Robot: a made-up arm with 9 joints. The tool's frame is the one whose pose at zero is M. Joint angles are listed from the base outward.
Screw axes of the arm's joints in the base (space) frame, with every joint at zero. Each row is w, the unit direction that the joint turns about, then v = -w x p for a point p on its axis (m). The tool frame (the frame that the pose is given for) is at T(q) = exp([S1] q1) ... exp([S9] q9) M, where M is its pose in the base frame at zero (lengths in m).
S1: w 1 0 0 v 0.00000 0.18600 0.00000
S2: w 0 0 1 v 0.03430 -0.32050 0.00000
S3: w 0 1 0 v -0.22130 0.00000 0.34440
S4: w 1 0 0 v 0.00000 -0.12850 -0.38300
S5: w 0 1 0 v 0.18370 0.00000 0.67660
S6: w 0 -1 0 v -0.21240 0.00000 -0.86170
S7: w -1 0 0 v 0.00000 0.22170 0.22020
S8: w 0 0 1 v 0.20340 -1.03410 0.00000
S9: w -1 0 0 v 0.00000 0.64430 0.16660
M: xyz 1.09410 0.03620 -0.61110 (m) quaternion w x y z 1 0 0 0
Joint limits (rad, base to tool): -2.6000..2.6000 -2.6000..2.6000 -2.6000..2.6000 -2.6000..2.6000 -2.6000..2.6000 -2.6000..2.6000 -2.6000..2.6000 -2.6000..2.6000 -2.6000..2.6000
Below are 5 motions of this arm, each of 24 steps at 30 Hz.
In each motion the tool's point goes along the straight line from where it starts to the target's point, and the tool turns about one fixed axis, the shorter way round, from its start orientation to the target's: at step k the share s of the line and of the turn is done. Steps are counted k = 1, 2, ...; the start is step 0. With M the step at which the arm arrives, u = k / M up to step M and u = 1 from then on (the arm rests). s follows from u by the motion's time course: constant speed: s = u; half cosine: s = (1 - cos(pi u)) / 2; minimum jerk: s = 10 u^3 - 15 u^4 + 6 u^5.
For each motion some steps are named. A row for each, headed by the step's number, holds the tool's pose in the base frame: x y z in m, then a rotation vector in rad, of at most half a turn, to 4 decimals.
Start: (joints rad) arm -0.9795 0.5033 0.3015 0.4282 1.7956 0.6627 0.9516 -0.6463 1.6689
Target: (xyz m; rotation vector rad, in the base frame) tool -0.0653 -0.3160 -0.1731 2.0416 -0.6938 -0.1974
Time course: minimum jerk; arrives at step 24
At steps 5, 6, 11, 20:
5: 0.1824 -0.6915 -0.4604 2.3292 -0.6383 -1.0874
6: 0.1721 -0.6758 -0.4484 2.3217 -0.6426 -1.0481
11: 0.0877 -0.5479 -0.3505 2.2447 -0.6710 -0.7337
20: -0.0559 -0.3302 -0.1840 2.0562 -0.6934 -0.2291

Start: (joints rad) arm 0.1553 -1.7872 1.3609 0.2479 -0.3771 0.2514 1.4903 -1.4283 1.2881
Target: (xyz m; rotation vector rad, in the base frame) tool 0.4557 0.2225 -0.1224 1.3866 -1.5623 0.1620
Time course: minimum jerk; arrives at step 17
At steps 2, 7, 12, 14, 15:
2: 0.2486 0.3475 -0.3883 1.4441 -2.2965 0.7519
7: 0.3167 0.3064 -0.3009 1.4463 -2.0591 0.5431
12: 0.4231 0.2422 -0.1643 1.4075 -1.6799 0.2464
14: 0.4470 0.2277 -0.1336 1.3925 -1.5937 0.1842
15: 0.4529 0.2242 -0.1261 1.3886 -1.5726 0.1692

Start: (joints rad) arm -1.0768 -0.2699 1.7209 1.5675 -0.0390 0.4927 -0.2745 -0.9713 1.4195
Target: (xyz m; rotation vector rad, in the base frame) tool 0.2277 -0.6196 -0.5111 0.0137 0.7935 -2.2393
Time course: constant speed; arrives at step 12
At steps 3, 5, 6, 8, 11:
3: -0.0224 -0.3526 -0.7514 0.0882 1.3415 -2.1822
5: 0.0332 -0.4119 -0.6980 0.0713 1.2194 -2.2031
6: 0.0610 -0.4416 -0.6713 0.0629 1.1584 -2.2118
8: 0.1166 -0.5009 -0.6179 0.0463 1.0365 -2.2255
11: 0.1999 -0.5899 -0.5378 0.0218 0.8541 -2.2376

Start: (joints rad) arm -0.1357 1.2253 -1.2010 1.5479 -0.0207 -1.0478 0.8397 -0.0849 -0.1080
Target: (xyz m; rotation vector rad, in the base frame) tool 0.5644 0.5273 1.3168 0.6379 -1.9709 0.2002
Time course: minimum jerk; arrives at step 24
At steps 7, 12, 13, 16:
7: 0.1356 1.1845 0.3542 0.5296 -0.7151 2.0885
12: 0.3115 0.9149 0.7491 0.6311 -1.3704 1.4072
13: 0.3508 0.8546 0.8374 0.6429 -1.4912 1.2345
16: 0.4582 0.6900 1.0785 0.6549 -1.7709 0.7326

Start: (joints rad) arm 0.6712 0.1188 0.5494 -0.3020 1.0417 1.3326 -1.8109 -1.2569 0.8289
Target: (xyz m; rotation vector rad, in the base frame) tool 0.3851 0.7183 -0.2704 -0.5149 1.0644 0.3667
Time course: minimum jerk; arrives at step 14
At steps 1, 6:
1: 0.3956 0.8440 -0.1153 0.9306 1.5944 0.1038
6: 0.3918 0.7980 -0.1720 0.3829 1.4524 0.2162

